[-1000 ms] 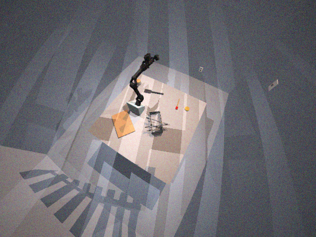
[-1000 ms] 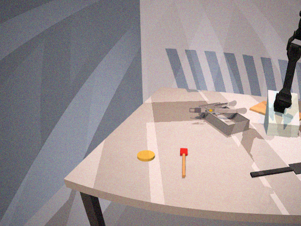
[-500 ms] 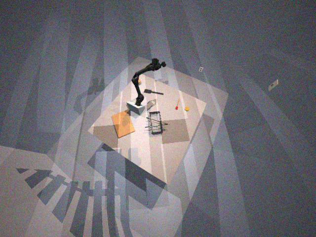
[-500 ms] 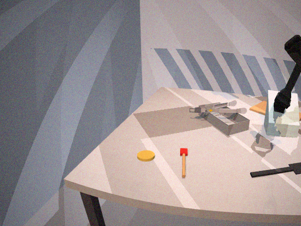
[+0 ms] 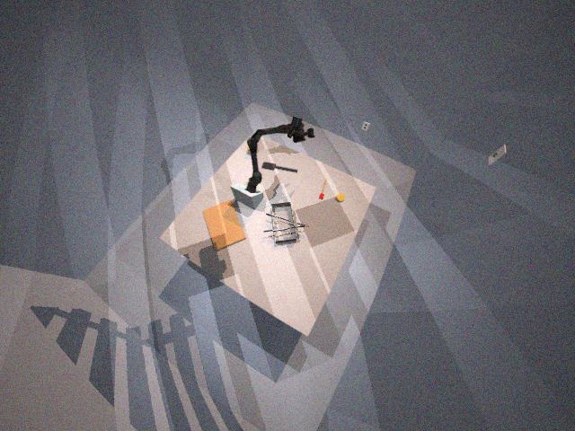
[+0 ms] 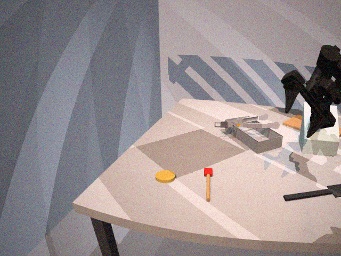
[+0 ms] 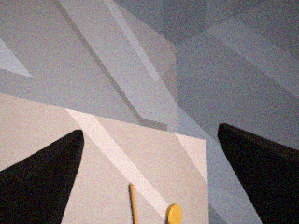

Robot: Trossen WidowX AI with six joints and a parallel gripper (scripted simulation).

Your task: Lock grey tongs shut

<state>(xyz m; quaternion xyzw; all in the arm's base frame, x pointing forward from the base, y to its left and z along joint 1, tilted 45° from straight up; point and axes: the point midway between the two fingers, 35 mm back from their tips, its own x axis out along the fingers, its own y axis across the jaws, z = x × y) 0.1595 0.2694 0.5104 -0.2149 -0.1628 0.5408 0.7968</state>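
Now: gripper tip 580 mm to the left of the yellow mark, 240 mm short of it and 230 mm above it. The rest, counted from my gripper tip: yellow disc 420 mm ahead, 290 mm below, 150 mm to the right; then black spatula 300 mm below, 190 mm to the right, 190 mm behind; then red-headed spatula 300 mm below, 270 mm ahead, 180 mm to the right.
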